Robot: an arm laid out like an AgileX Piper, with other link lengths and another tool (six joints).
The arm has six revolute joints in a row. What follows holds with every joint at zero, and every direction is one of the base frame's. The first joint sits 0.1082 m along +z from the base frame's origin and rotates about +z. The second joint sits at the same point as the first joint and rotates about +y. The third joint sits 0.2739 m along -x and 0.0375 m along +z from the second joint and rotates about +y. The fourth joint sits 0.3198 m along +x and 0.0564 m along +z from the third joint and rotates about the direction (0.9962, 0, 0.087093). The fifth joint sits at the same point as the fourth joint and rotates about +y. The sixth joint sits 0.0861 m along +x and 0.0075 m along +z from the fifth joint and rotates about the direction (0.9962, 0, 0.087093). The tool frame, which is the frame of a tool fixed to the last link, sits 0.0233 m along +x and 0.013 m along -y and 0.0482 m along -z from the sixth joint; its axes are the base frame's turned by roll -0.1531, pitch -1.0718 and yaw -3.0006 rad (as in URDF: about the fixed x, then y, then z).
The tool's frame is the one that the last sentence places.
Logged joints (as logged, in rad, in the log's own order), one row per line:
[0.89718, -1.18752, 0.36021, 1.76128, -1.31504, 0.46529]
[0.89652, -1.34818, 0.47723, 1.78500, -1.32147, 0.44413]
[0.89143, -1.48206, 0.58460, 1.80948, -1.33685, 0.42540]
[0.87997, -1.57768, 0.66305, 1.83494, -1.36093, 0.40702]
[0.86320, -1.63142, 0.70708, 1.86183, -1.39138, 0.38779]
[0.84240, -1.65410, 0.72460, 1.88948, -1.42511, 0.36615]
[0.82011, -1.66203, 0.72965, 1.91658, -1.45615, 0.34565]
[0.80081, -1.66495, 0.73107, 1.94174, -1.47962, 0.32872]
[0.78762, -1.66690, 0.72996, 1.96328, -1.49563, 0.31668]
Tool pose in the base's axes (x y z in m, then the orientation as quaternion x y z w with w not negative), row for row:
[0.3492, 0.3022, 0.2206, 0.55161, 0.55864, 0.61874, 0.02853]
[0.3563, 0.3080, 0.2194, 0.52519, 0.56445, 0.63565, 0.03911]
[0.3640, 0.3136, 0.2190, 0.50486, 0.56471, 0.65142, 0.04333]
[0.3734, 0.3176, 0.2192, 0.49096, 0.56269, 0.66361, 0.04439]
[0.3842, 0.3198, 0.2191, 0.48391, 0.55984, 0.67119, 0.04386]
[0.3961, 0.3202, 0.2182, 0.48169, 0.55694, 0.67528, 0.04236]
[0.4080, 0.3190, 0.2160, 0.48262, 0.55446, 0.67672, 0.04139]
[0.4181, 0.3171, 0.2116, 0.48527, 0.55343, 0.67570, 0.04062]
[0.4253, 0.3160, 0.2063, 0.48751, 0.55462, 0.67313, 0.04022]
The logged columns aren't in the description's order. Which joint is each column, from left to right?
Columns, left to right: joint 1, joint 4, joint 6, joint 2, joint 3, joint 5.
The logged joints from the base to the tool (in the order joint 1, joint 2, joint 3, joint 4, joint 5, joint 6), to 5 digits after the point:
[0.89718, 1.76128, -1.31504, -1.18752, 0.46529, 0.36021]
[0.89652, 1.78500, -1.32147, -1.34818, 0.44413, 0.47723]
[0.89143, 1.80948, -1.33685, -1.48206, 0.42540, 0.58460]
[0.87997, 1.83494, -1.36093, -1.57768, 0.40702, 0.66305]
[0.86320, 1.86183, -1.39138, -1.63142, 0.38779, 0.70708]
[0.84240, 1.88948, -1.42511, -1.65410, 0.36615, 0.72460]
[0.82011, 1.91658, -1.45615, -1.66203, 0.34565, 0.72965]
[0.80081, 1.94174, -1.47962, -1.66495, 0.32872, 0.73107]
[0.78762, 1.96328, -1.49563, -1.66690, 0.31668, 0.72996]

